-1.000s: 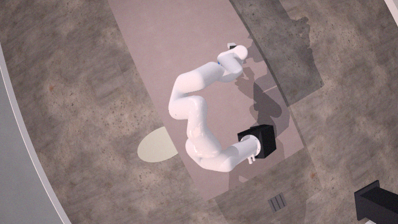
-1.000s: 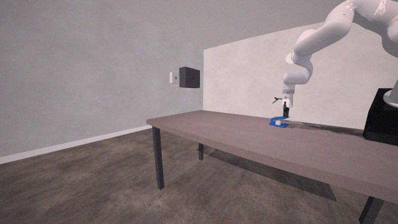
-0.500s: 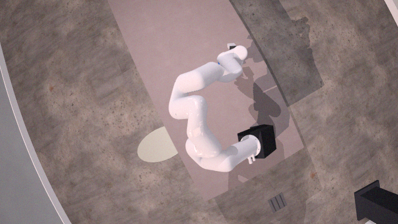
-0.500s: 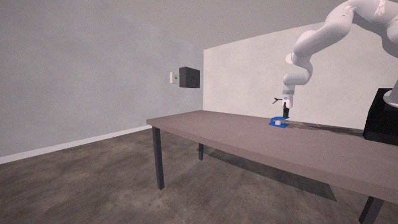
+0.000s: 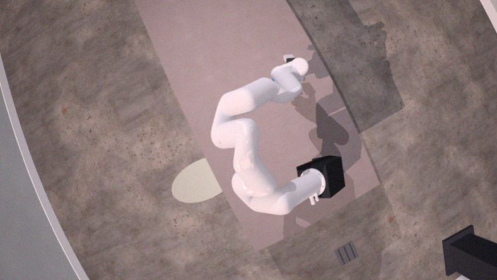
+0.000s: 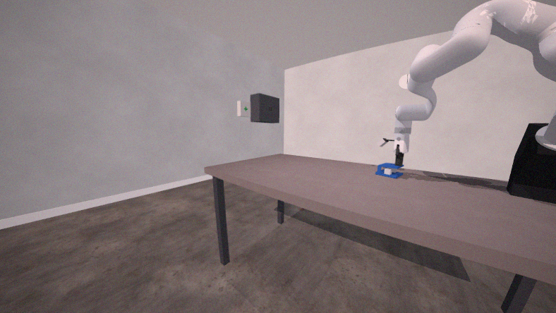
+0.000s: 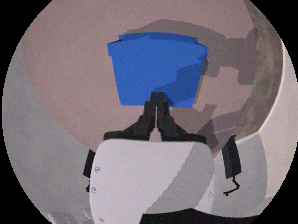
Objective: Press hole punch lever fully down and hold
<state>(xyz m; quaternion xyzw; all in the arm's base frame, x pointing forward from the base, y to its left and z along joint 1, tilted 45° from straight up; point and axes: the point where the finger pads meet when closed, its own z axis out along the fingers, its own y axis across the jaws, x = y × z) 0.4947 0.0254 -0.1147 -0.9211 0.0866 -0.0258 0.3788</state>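
My gripper is now 4 cm short of the blue hole punch, 1 cm to the left of it and 5 cm above it.
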